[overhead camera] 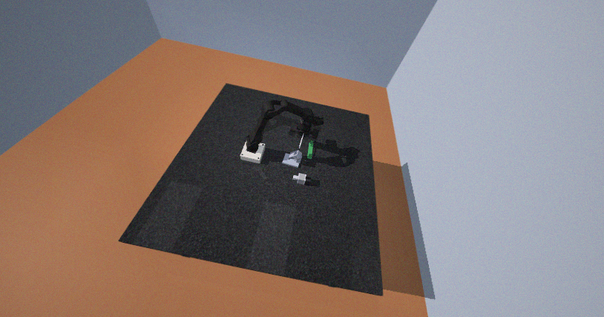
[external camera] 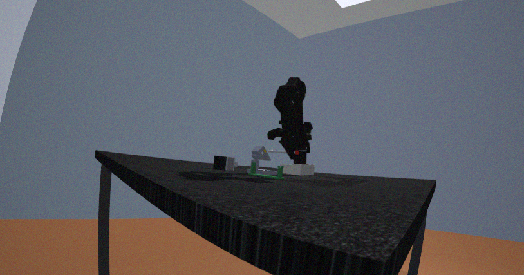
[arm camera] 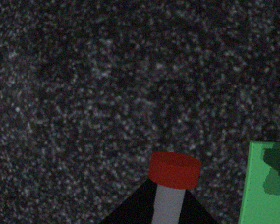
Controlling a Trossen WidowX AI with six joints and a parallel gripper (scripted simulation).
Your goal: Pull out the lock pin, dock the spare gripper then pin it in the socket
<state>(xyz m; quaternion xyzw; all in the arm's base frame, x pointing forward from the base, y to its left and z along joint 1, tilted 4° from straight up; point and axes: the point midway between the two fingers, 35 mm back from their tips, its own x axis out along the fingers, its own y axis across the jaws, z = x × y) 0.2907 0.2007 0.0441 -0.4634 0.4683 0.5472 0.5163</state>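
Right now my gripper tip is 8 cm short of the green cradle, 5 cm to the left of it and 5 cm above it. The rest, counted from my gripper tip: spare gripper (8 cm ahead, 30 cm to the right, 4 cm below); then grey mount (18 cm to the right, 1 cm below).
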